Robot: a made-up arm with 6 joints.
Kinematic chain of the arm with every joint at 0, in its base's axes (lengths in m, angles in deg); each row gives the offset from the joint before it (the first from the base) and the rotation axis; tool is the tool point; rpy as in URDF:
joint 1: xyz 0 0 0.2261 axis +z
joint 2: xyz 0 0 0 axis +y
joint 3: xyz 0.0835 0 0.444 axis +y
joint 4: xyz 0.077 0 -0.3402 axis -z
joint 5: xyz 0 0 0 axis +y
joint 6: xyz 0.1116 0 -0.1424 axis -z
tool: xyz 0 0 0 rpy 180 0 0
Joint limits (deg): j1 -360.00..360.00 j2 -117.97..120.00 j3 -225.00..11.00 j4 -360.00..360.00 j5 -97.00..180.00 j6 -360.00..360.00
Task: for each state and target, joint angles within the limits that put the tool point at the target. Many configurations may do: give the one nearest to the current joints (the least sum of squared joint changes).
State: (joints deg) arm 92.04 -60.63 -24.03 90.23 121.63 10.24
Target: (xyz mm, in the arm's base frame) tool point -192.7 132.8 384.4
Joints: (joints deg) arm 99.32 -30.22 -9.12 88.65 106.89 10.24
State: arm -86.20 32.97 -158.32 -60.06 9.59 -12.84
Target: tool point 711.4 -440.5 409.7
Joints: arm -41.83 45.20 -113.69 -81.11 -16.78 -12.84
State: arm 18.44 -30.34 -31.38 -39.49 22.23 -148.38
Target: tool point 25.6 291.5 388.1
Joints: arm 69.12 -30.80 -12.62 -53.00 4.47 -148.38
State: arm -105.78 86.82 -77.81 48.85 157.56 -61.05
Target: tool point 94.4 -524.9 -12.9
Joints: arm -95.15 77.26 -92.33 59.62 153.34 -61.05
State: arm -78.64 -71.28 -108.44 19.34 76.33 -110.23
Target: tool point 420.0 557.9 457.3
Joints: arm -121.25 -116.92 -106.66 27.39 94.92 -110.23
